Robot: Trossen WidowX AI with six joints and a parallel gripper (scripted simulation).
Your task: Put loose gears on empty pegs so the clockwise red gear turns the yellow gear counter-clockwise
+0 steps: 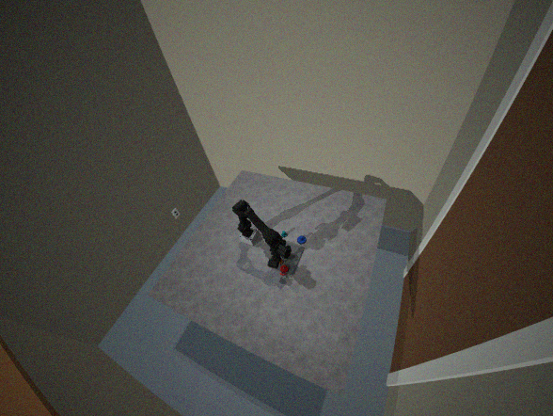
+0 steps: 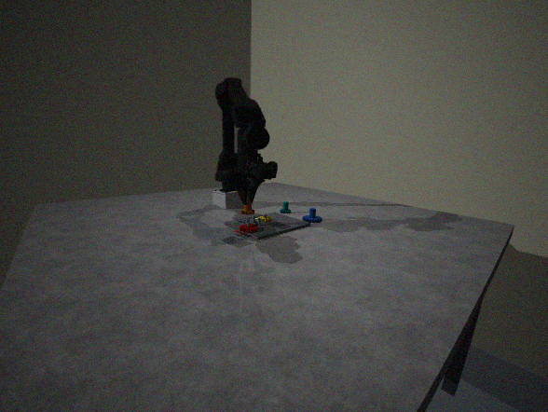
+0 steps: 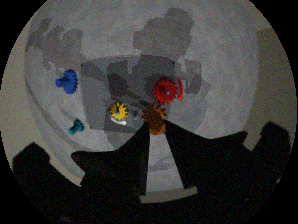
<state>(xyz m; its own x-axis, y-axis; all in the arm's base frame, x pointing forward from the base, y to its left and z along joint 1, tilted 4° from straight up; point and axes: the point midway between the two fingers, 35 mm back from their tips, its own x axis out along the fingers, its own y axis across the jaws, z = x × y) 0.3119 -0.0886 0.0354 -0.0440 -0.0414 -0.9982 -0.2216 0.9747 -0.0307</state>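
The red gear lies 40 mm ahead of my gripper tip, 20 mm to the right of it and 60 mm below it. The rest, counted from my gripper tip: yellow gear: 20 mm behind, 70 mm to the left, 60 mm below; blue gear: 40 mm ahead, 230 mm to the left, 60 mm below; orange gear: 10 mm below.
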